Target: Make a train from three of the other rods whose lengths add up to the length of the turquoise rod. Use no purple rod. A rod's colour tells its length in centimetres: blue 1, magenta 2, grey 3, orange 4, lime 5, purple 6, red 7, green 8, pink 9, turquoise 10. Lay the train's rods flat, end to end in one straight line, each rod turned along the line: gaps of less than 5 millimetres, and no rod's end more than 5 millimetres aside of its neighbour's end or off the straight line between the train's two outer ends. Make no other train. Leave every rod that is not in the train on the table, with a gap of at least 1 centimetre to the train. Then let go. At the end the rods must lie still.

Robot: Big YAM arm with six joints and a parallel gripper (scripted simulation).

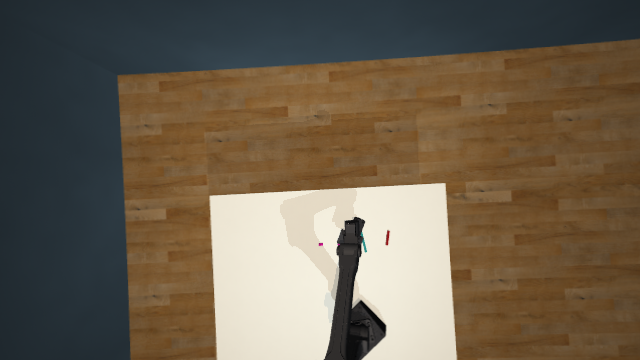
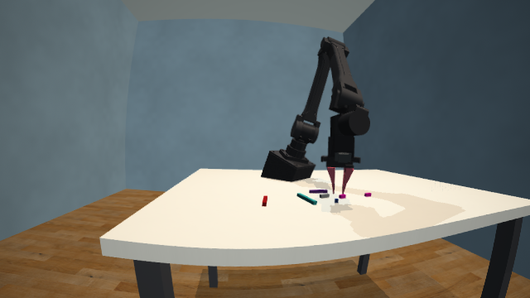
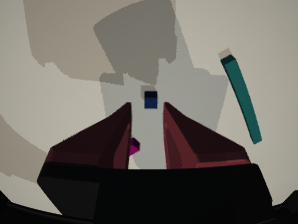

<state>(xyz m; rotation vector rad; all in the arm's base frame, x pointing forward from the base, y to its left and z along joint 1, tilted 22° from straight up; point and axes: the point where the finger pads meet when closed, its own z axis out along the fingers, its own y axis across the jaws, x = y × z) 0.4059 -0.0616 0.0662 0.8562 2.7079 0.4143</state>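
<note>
Now: the blue rod 30 mm below my hand and 10 mm behind it. Round my hand: turquoise rod (70 mm to the right, 60 mm behind, 30 mm below); then grey rod (70 mm behind, 30 mm below); then purple rod (120 mm behind, 30 mm below, 10 mm to the left).
</note>
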